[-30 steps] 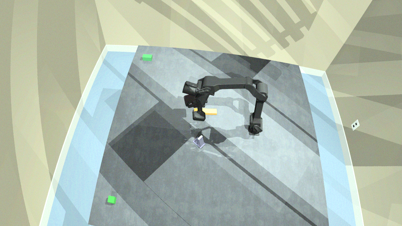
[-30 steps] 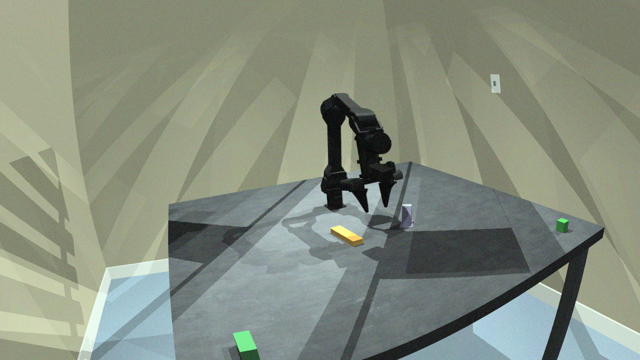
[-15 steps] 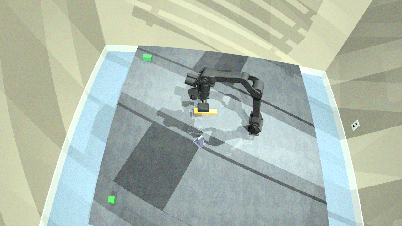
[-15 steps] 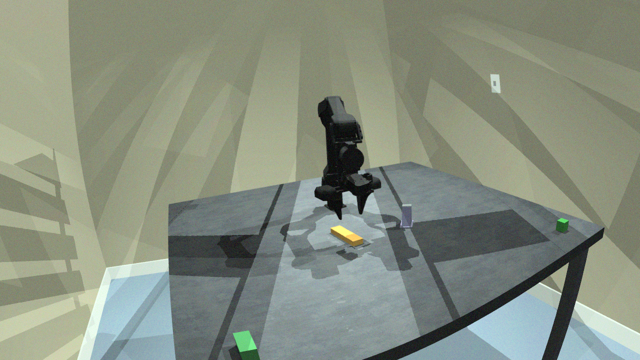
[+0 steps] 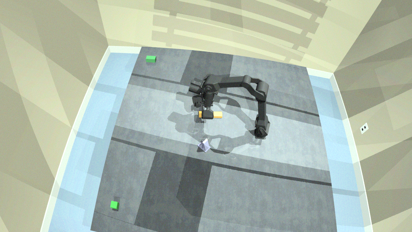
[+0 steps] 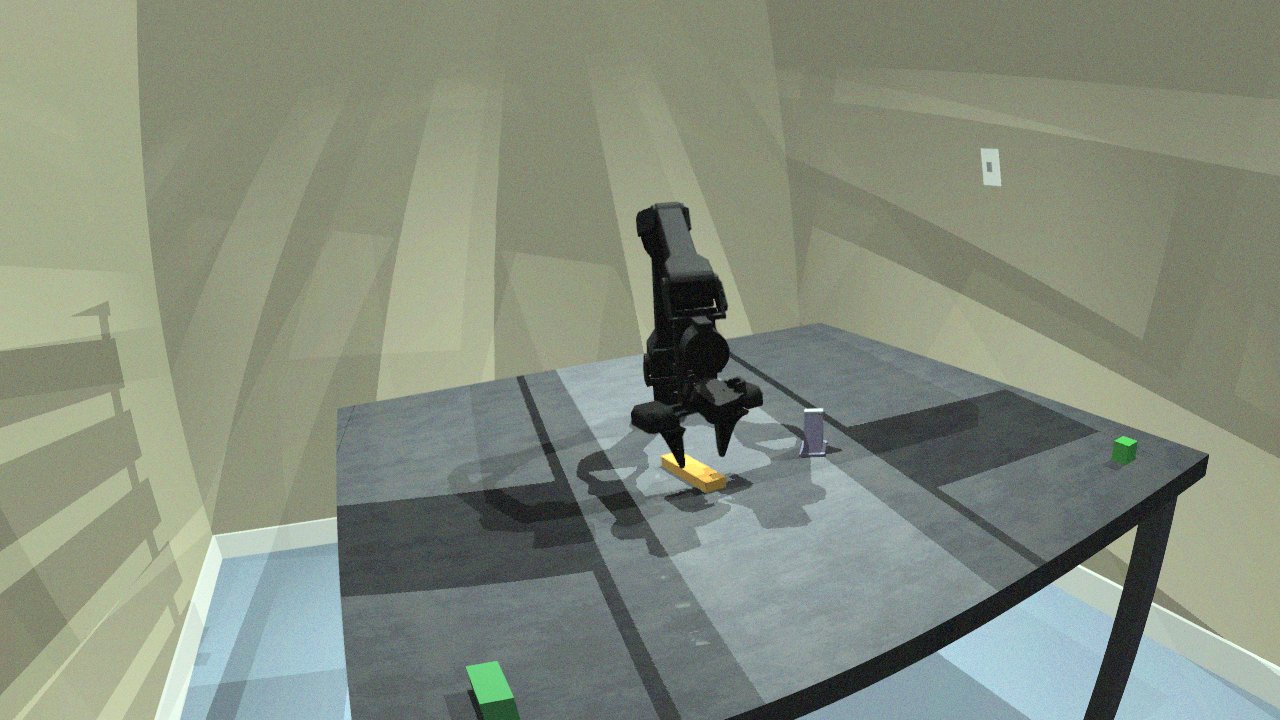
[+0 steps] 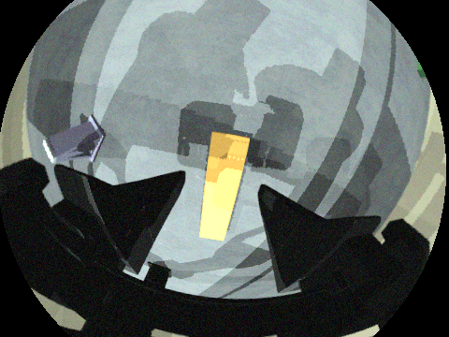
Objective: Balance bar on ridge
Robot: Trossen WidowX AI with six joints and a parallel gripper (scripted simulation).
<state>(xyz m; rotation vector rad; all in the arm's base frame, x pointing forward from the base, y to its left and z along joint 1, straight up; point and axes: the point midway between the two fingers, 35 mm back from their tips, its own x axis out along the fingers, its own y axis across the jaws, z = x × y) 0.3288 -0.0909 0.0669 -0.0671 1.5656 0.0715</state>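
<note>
The bar is 3 cm behind my gripper tip and 2 cm below it.
</note>
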